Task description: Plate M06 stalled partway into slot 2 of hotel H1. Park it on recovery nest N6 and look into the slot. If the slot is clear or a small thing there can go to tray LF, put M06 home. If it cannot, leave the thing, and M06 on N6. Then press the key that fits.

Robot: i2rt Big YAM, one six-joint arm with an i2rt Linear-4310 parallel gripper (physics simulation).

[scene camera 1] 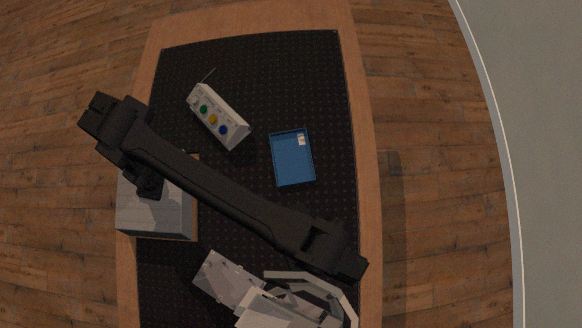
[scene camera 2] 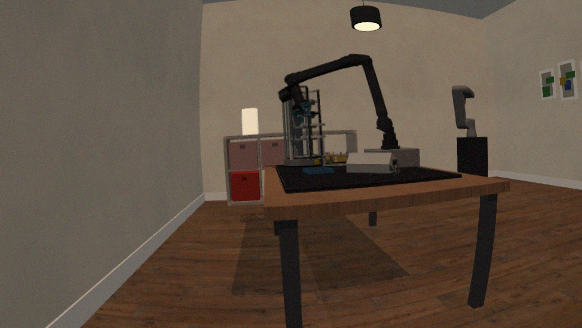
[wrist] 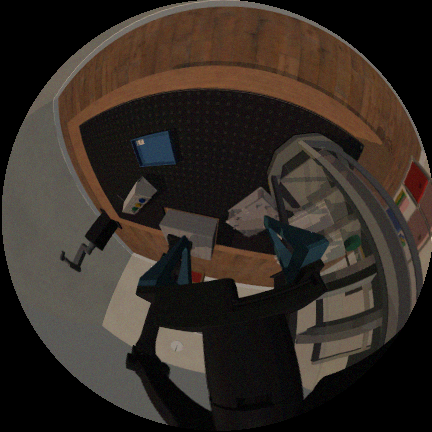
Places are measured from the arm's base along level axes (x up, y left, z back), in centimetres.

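Pixels of known places: gripper, fingertip midpoint: (scene camera 2: 305,119) (wrist: 224,229); arm's base, origin of the base link: (scene camera 1: 152,179) (scene camera 2: 390,149).
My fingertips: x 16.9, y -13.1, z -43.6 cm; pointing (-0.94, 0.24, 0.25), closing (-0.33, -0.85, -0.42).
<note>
Ahead of a thing's pixels: the offset from my fingertips to its top centre.
My gripper (scene camera 2: 304,110) (wrist: 224,229) is open and empty, with its blue fingers high beside hotel H1; the arm hides it in scene camera 1. The hotel {dy -20.9, dx +22.7, dz -2.5 cm} (scene camera 1: 287,274) (scene camera 2: 286,130) has tall posts and stacked pale plates. A green round thing {dy -23.2, dx -1.3, dz -3.5 cm} (wrist: 353,242) shows among its levels in the wrist view. Labels are unreadable, so I cannot tell which plate is M06, nor see into slot 2. A flat grey nest-like stand (scene camera 1: 227,277) (wrist: 250,215) with small pegs lies in front of the hotel. The blue tray LF {dy +26.7, dx -24.0, dz +5.2 cm} (scene camera 1: 295,162) (scene camera 2: 318,170) (wrist: 156,150) looks empty apart from its label.
The white key box {dy +37.3, dx -17.3, dz +29.1 cm} (scene camera 1: 235,120) (scene camera 2: 370,162) (wrist: 142,192) has white, green, yellow and blue keys. The grey base block (scene camera 1: 155,215) (scene camera 2: 407,157) (wrist: 197,230) carries my arm. A second small arm stands on a black pedestal (scene camera 2: 472,155) (wrist: 102,230) off the table.
</note>
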